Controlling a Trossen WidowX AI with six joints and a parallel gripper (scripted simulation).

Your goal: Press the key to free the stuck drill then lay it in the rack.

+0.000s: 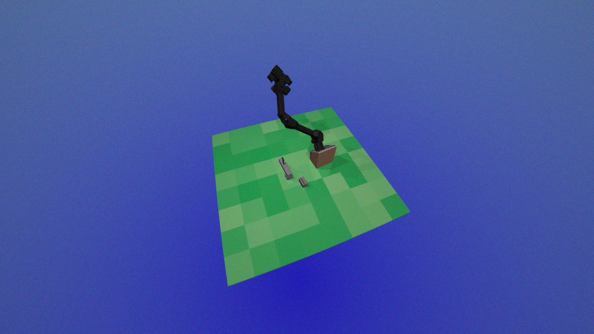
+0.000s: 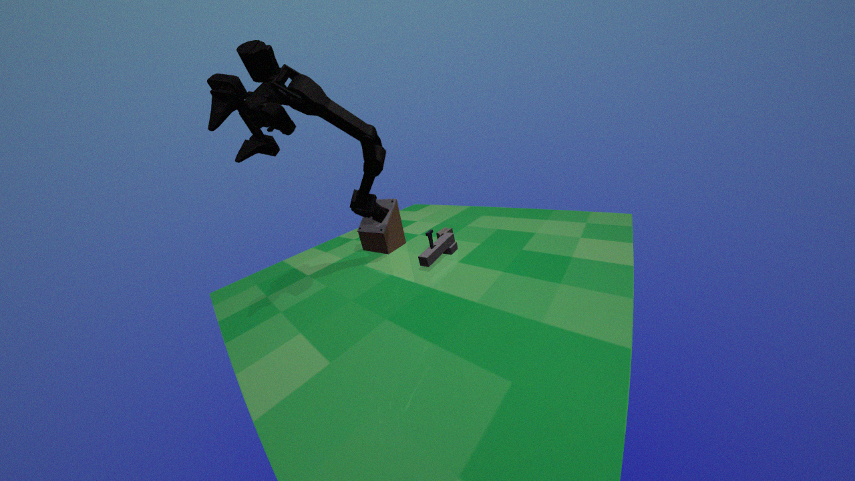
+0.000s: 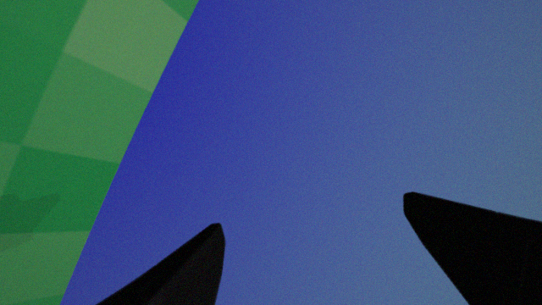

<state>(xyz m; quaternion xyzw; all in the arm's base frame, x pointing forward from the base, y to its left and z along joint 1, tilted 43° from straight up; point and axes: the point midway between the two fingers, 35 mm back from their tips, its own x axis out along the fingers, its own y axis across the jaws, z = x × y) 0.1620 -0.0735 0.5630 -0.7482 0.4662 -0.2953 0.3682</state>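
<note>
My gripper tip is 60 mm short of the dark part, 450 mm to the right of it and 370 mm above it. From my gripper tip the other things lie so: drill (50 mm ahead, 500 mm to the left, 420 mm below); then rack (60 mm behind, 630 mm to the left, 440 mm below).
</note>
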